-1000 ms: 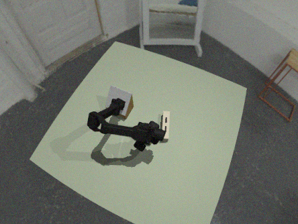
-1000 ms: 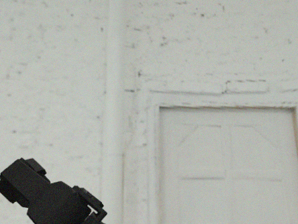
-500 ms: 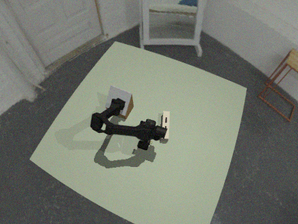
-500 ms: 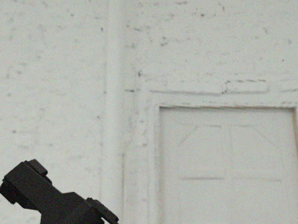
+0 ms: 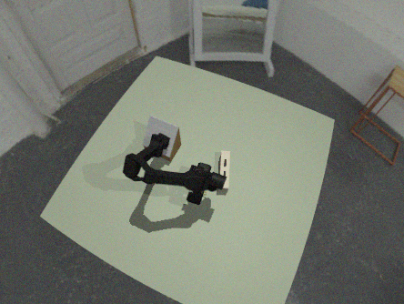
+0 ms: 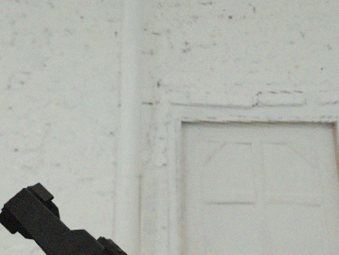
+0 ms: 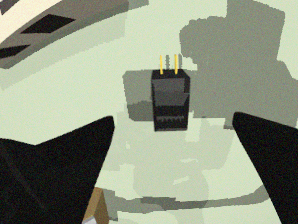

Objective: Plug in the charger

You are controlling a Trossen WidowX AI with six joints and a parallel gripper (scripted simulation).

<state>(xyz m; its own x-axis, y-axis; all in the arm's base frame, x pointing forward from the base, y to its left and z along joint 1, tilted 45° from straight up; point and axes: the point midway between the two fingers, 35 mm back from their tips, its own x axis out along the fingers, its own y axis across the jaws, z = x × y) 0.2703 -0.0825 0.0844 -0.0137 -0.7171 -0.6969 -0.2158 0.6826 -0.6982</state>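
The two-prong charger lies 2 cm ahead of my gripper tip and 4 cm below it.
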